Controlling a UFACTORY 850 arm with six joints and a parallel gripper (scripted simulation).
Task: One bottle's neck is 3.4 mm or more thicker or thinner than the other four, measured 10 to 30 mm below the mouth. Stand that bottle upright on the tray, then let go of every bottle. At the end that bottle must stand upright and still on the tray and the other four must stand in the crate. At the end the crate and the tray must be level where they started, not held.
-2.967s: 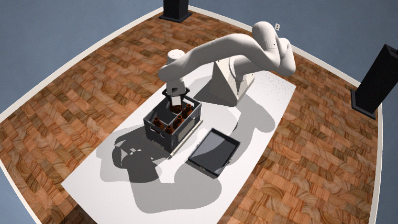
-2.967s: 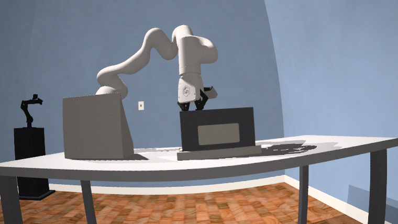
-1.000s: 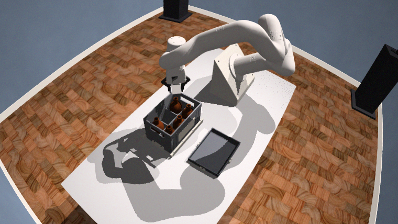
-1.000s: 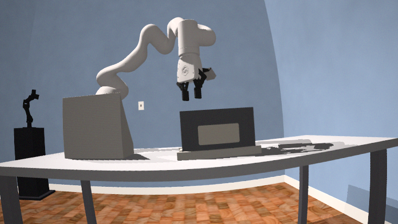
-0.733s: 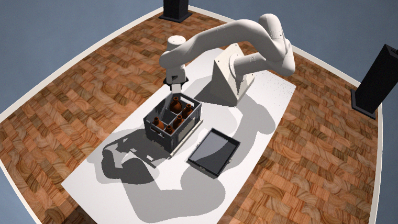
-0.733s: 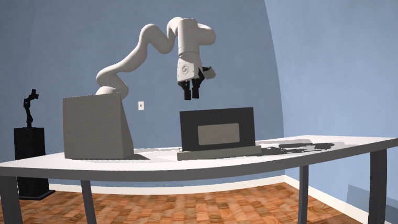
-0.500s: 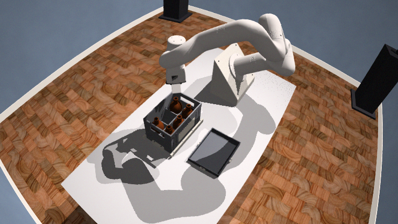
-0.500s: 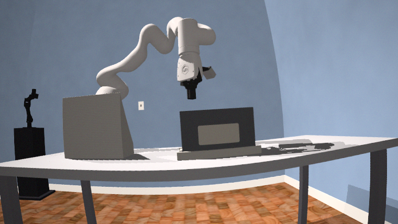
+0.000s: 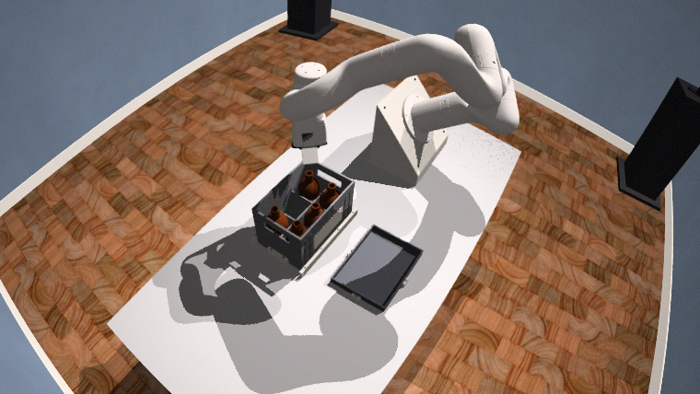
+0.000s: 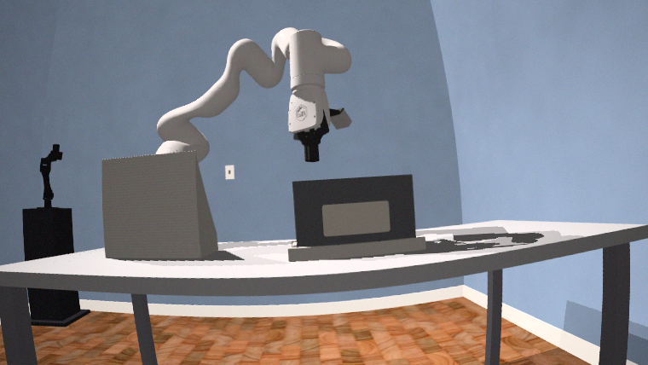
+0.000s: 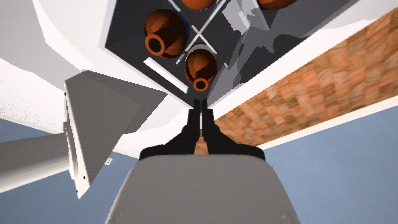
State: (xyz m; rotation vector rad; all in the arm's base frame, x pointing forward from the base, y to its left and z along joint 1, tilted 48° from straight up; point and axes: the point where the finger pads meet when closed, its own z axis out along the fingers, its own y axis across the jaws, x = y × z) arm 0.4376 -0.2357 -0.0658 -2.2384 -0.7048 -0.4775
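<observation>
My gripper is now 16 cm above the dark grey crate, 9 cm short of it and 4 cm to the right of it. From my hand the other things lie so: dark tray: 31 cm to the left, 23 cm below, 11 cm ahead; bottle: 19 cm ahead, 16 cm below, 7 cm to the left.
</observation>
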